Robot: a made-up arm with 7 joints. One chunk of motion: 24 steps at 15 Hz.
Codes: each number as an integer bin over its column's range. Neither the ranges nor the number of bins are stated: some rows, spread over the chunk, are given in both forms.
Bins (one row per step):
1: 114 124 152 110 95 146 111
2: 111 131 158 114 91 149 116
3: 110 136 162 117 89 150 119
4: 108 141 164 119 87 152 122
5: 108 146 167 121 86 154 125
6: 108 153 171 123 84 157 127
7: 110 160 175 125 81 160 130
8: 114 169 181 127 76 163 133
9: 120 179 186 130 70 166 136
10: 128 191 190 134 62 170 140
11: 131 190 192 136 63 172 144
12: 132 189 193 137 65 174 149
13: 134 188 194 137 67 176 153
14: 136 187 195 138 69 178 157
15: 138 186 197 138 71 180 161
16: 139 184 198 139 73 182 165
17: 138 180 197 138 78 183 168
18: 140 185 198 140 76 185 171
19: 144 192 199 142 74 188 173
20: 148 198 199 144 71 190 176
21: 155 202 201 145 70 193 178
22: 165 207 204 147 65 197 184
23: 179 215 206 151 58 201 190
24: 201 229 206 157 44 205 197
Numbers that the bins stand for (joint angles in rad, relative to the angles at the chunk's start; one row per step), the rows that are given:
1: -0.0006 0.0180 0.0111 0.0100 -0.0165 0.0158 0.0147
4: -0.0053 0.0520 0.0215 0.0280 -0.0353 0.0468 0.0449
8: -0.0006 0.1080 0.0362 0.0440 -0.0612 0.1038 0.0751
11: 0.0127 0.1500 0.0456 0.0620 -0.0918 0.1504 0.1053
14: 0.0167 0.1440 0.0482 0.0660 -0.0776 0.1814 0.1410
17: 0.0182 0.1300 0.0500 0.0660 -0.0565 0.2073 0.1712
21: 0.0316 0.1740 0.0534 0.0800 -0.0753 0.2591 0.1986
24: 0.0676 0.2280 0.0577 0.1040 -0.1365 0.3212 0.2508
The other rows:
2: -0.0029 0.0320 0.0163 0.0180 -0.0259 0.0313 0.0284
3: -0.0037 0.0420 0.0198 0.0240 -0.0306 0.0365 0.0367
5: -0.0053 0.0620 0.0241 0.0320 -0.0376 0.0572 0.0531
6: -0.0053 0.0760 0.0275 0.0360 -0.0424 0.0727 0.0586
7: -0.0037 0.0900 0.0310 0.0400 -0.0494 0.0882 0.0669
9: 0.0041 0.1280 0.0405 0.0500 -0.0753 0.1193 0.0833
10: 0.0104 0.1520 0.0439 0.0580 -0.0941 0.1400 0.0943
12: 0.0135 0.1480 0.0465 0.0640 -0.0871 0.1607 0.1190
13: 0.0151 0.1460 0.0474 0.0640 -0.0824 0.1711 0.1300
15: 0.0182 0.1420 0.0500 0.0660 -0.0729 0.1918 0.1520
16: 0.0190 0.1380 0.0508 0.0680 -0.0682 0.2021 0.1629
18: 0.0198 0.1400 0.0508 0.0700 -0.0612 0.2176 0.1794
19: 0.0229 0.1540 0.0517 0.0740 -0.0659 0.2332 0.1849
20: 0.0261 0.1660 0.0517 0.0780 -0.0729 0.2435 0.1931
22: 0.0394 0.1840 0.0560 0.0840 -0.0871 0.2798 0.2151
23: 0.0504 0.2000 0.0577 0.0920 -0.1035 0.3005 0.2316

